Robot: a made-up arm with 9 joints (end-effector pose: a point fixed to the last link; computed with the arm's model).
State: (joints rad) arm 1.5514 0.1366 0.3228 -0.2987 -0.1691 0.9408 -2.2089 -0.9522 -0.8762
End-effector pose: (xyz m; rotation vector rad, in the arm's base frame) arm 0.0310 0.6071 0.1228 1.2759 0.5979 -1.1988
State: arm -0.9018 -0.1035 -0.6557 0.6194 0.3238 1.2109 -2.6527 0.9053 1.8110
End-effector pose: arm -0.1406 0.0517 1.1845 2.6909 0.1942 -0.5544
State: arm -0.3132 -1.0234 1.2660 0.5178 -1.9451 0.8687 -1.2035 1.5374 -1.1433
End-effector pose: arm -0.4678 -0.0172 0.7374 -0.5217 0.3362 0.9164
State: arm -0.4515 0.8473 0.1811 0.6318 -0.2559 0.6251 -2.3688 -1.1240 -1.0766
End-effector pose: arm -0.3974 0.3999 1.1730 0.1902 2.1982 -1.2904
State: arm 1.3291 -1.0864 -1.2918 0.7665 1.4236 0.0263 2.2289 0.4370 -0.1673
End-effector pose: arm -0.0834 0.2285 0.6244 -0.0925 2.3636 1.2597
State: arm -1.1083 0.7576 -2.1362 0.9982 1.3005 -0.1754 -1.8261 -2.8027 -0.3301
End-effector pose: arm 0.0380 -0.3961 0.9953 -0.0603 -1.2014 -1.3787
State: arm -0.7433 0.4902 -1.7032 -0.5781 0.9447 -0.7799 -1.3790 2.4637 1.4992
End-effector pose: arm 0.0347 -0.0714 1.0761 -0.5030 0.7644 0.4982
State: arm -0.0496 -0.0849 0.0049 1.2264 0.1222 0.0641 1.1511 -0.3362 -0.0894
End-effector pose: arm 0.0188 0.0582 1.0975 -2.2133 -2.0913 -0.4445
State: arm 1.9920 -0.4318 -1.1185 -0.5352 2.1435 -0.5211 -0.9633 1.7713 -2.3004
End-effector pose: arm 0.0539 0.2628 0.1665 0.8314 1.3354 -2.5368
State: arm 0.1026 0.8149 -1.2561 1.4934 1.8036 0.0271 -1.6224 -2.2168 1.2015
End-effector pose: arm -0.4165 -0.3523 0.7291 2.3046 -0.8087 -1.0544
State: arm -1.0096 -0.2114 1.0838 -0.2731 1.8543 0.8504 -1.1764 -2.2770 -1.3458
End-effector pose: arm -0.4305 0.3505 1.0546 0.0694 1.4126 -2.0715
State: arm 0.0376 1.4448 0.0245 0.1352 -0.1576 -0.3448 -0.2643 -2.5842 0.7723
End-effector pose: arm -0.6247 0.1181 0.8906 -0.3928 -2.5876 -0.1440
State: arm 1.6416 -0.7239 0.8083 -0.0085 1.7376 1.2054 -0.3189 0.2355 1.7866
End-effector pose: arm -0.0550 -0.2933 0.1645 -0.7086 -0.5534 1.8456
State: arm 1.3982 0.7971 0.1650 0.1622 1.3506 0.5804 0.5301 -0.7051 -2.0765
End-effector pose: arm 0.2805 -0.0627 0.1188 -0.1373 -1.7880 0.8167
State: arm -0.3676 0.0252 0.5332 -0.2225 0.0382 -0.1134 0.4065 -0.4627 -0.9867
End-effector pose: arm -0.5213 0.2695 1.2500 2.6916 -1.2981 0.3918
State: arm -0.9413 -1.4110 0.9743 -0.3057 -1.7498 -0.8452 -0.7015 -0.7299 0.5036
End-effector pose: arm -0.0829 -0.2782 1.1602 0.9342 -0.9184 -1.8605
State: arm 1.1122 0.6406 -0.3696 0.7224 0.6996 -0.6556 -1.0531 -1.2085 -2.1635
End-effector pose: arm -0.8177 0.0087 0.2710 0.5563 0.4770 -0.3353
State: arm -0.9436 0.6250 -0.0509 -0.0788 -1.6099 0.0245 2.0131 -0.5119 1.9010
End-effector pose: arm 0.4632 0.2523 0.9692 -1.0707 -2.7258 -0.8282
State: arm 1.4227 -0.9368 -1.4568 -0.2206 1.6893 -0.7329 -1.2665 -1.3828 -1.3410
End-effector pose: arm -0.5511 0.1475 0.4587 0.2924 2.0122 0.0640
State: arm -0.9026 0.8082 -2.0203 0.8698 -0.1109 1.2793 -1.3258 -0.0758 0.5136
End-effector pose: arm -0.2256 0.2087 0.9689 -0.4871 1.9226 -0.0405
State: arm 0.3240 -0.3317 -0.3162 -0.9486 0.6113 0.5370 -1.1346 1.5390 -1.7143
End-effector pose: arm -0.4883 0.3025 0.6692 -0.7506 1.0006 0.6089
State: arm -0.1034 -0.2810 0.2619 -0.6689 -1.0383 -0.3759 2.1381 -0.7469 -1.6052
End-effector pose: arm 0.0024 0.4625 1.0259 1.9356 -1.9249 -0.7680
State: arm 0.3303 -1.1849 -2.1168 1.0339 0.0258 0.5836 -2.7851 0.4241 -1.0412
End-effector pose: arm -0.6466 0.1655 0.6721 -0.4552 1.0517 0.5776
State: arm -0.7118 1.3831 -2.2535 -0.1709 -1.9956 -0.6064 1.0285 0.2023 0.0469
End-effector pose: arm -0.3843 -0.6406 0.7737 -2.0019 0.1572 0.7997
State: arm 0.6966 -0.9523 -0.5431 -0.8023 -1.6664 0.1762 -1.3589 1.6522 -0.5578
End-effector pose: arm -0.1420 0.4172 0.3196 0.4347 -2.3514 0.2381
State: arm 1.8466 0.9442 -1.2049 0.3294 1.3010 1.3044 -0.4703 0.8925 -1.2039
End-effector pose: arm 0.0091 0.1654 0.2619 0.5543 -2.6134 0.0696
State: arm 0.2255 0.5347 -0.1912 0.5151 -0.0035 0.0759 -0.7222 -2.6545 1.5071
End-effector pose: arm -0.5842 0.2468 0.5771 -0.1595 -2.8862 -0.4910
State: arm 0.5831 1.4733 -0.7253 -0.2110 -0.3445 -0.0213 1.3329 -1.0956 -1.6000
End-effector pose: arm -0.2460 -0.4443 0.1327 -0.1175 -0.5065 0.5889
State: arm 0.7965 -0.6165 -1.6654 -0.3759 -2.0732 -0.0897 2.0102 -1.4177 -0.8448
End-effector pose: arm -0.4947 0.3103 1.0593 3.0533 -0.5498 0.4470
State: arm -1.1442 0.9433 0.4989 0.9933 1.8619 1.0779 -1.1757 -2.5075 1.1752
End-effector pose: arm -0.0513 -0.0980 1.2355 0.0336 -0.6614 -1.8602
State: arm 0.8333 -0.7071 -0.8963 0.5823 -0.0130 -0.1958 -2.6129 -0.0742 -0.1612
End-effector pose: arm -0.4031 0.6049 0.5340 0.1420 2.2143 -0.4733
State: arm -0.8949 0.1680 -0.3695 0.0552 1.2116 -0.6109 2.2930 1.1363 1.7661
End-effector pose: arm 0.0221 0.0511 0.8705 -0.9850 -0.6286 -2.4119
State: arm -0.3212 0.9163 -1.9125 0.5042 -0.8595 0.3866 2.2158 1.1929 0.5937
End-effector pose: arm -0.2649 -0.3836 0.9145 0.6905 1.2827 1.9071
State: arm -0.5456 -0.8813 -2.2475 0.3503 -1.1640 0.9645 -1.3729 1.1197 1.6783
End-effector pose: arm -0.3181 0.0659 1.1163 1.6711 0.7655 0.8248
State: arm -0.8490 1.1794 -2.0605 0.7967 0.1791 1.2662 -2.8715 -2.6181 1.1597
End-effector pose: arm -0.2361 -0.4731 0.9559 -0.1947 0.9411 -2.5505
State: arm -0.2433 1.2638 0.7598 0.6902 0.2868 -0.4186 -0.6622 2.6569 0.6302
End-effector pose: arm -0.3828 0.0980 0.8389 -1.8086 -2.1878 0.7678
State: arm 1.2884 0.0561 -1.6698 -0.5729 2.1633 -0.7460 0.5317 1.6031 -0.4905
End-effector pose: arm -0.3801 0.1555 0.2219 0.2175 -1.9815 -0.2560
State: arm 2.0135 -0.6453 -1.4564 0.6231 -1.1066 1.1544 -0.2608 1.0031 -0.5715
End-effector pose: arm -0.1507 0.1078 -0.0034 0.7249 -0.4489 1.8904
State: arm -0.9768 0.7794 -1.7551 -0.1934 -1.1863 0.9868 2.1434 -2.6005 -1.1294
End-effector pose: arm 0.0939 -0.3169 0.6763 0.3912 0.4759 0.6296
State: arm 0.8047 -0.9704 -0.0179 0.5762 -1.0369 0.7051 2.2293 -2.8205 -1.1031
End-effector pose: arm -0.1014 0.5257 0.5185 2.9574 -0.4872 0.3911
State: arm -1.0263 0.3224 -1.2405 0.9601 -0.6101 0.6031 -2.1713 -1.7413 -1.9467
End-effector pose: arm 0.1363 0.3752 1.3550 0.8109 1.4182 -2.2711
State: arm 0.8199 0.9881 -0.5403 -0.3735 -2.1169 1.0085 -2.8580 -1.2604 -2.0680
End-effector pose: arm -0.3244 0.4347 0.4191 0.8548 -0.3096 -2.0571
